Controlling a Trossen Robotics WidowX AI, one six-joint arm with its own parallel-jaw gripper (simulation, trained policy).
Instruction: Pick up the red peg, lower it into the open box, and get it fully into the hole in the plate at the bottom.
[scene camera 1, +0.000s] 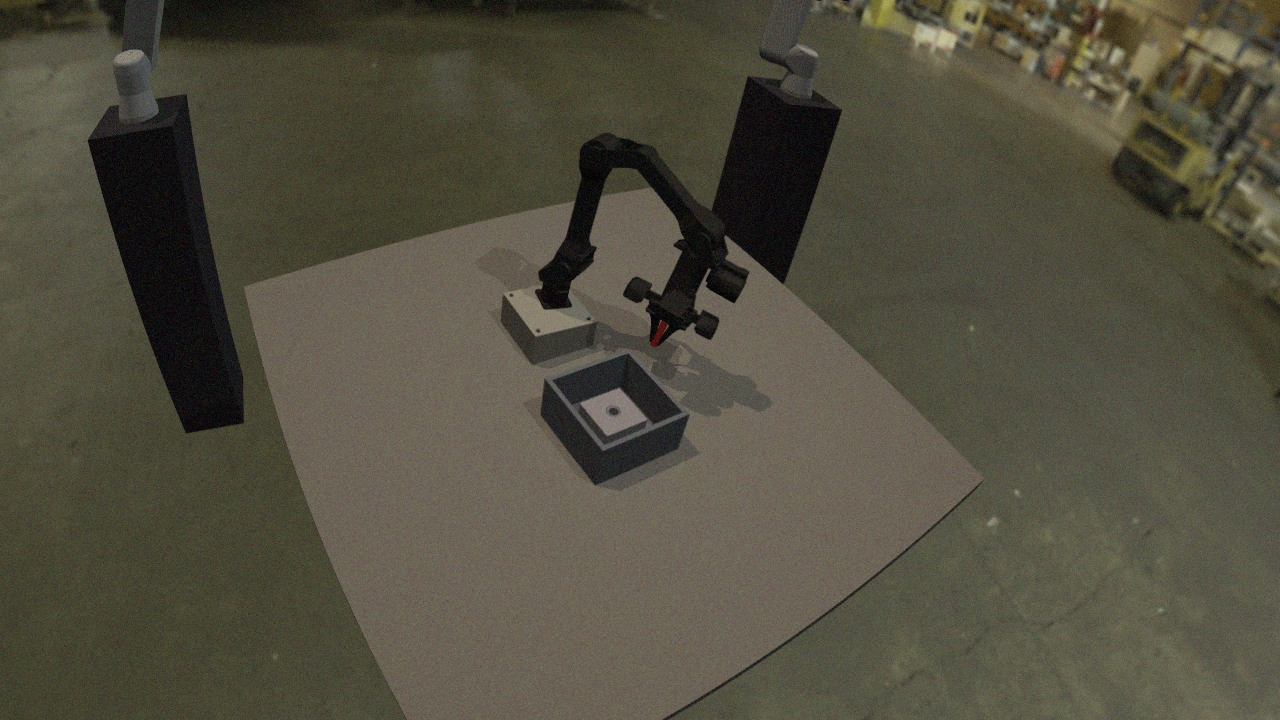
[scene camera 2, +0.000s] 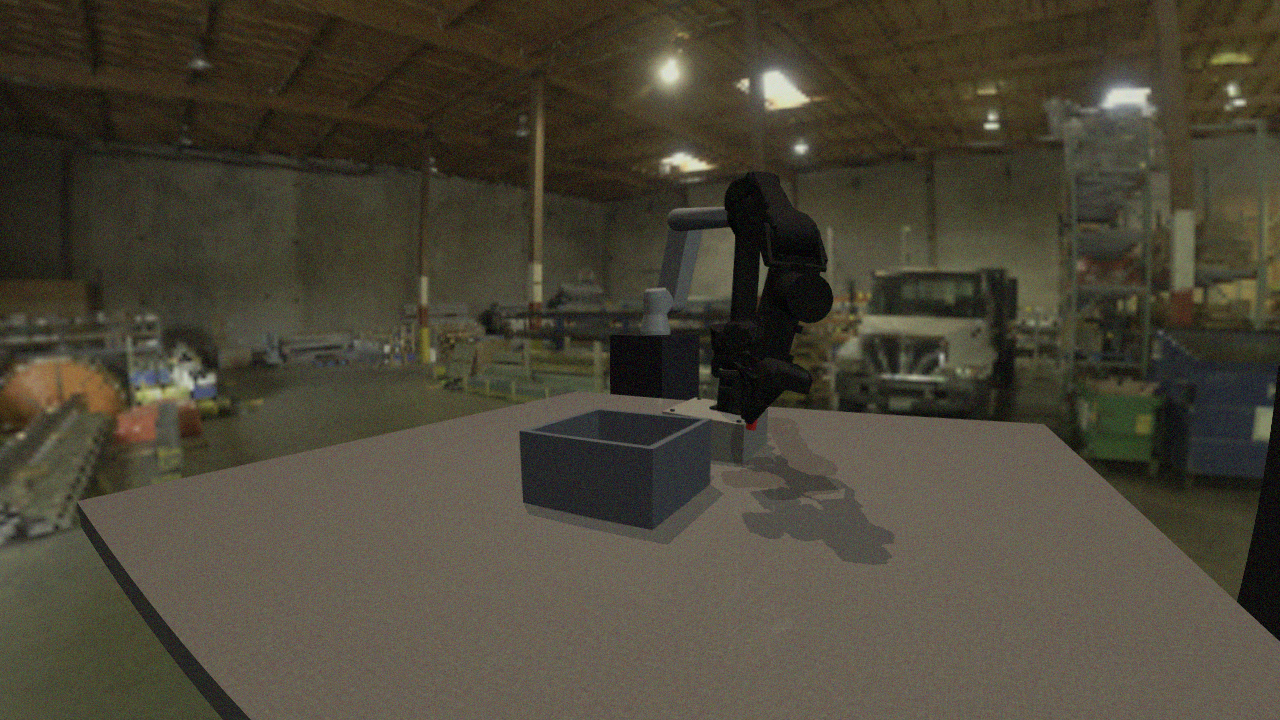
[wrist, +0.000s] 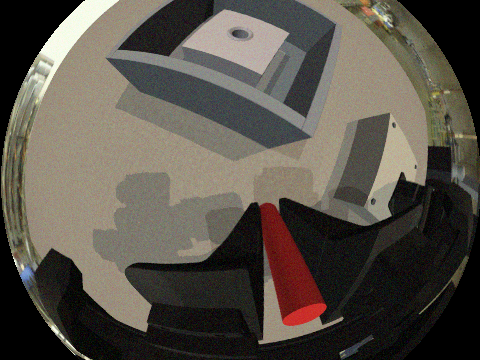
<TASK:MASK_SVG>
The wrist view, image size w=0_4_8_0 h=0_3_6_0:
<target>gripper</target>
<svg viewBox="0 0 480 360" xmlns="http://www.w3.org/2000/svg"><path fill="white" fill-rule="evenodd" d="M472 197L453 181L441 203L444 216L432 241L416 228L423 216L423 204L412 204L388 219L364 227L280 197L281 220L296 241L327 305L320 315L321 324L340 317L343 321L308 335L259 344L264 340L264 239L259 203L249 205L223 244L200 263L135 263L125 268L129 283L152 305L147 332L120 323L84 291L83 273L72 259L53 248L36 268L35 281L41 303L53 323L77 352L92 360L341 360L340 352L371 335L373 340L344 360L403 360L431 331L456 291L453 281L448 287L445 285L467 255L473 227Z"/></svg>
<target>dark box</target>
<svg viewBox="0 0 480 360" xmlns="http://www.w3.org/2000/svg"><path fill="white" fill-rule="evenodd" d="M105 57L140 93L179 105L217 124L223 124L225 128L241 133L261 147L272 149L309 137L313 139L335 72L343 25L337 24L331 17L301 0L167 0L137 21L135 27L129 29ZM181 45L223 9L267 21L273 27L289 33L279 51L273 56L271 64L265 69L263 77L257 81L256 88L215 69L185 61Z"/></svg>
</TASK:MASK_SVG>
